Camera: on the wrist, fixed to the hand. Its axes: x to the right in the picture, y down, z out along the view.
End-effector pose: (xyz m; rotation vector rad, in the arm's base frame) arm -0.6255 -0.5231 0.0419 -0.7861 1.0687 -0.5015
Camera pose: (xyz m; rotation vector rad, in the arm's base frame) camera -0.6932 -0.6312 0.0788 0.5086 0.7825 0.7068
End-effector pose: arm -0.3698 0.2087 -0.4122 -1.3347 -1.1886 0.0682
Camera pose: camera -0.3527 0.1341 -0.3037 -1.4690 -0.1159 1.7261
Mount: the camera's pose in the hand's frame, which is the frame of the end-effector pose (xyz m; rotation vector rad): 0.0268 -0.0967 -0.0870 0.5322 -0.4403 1.5813
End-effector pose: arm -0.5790 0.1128 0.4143 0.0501 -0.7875 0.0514
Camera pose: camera -0.4924 0.0227 0.3695 -0.0727 -1.0615 1.7969
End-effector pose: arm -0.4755 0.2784 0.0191 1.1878 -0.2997 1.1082
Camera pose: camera -0.4140 0.3707 -0.0539 -1.5369 1.4312 -2.1940
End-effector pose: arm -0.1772 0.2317 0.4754 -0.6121 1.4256 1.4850
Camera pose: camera -0.1260 0.1438 0.3900 1.4322 1.8293 1.9358
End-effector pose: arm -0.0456 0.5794 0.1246 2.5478 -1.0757 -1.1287
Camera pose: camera 0.0807 0.6200 0.1313 0.7587 -2.8393 -0.8315
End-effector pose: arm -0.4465 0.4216 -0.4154 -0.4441 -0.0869 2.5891
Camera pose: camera -0.3941 0.5170 -0.4916 -0.2838 -0.6555 -2.0509
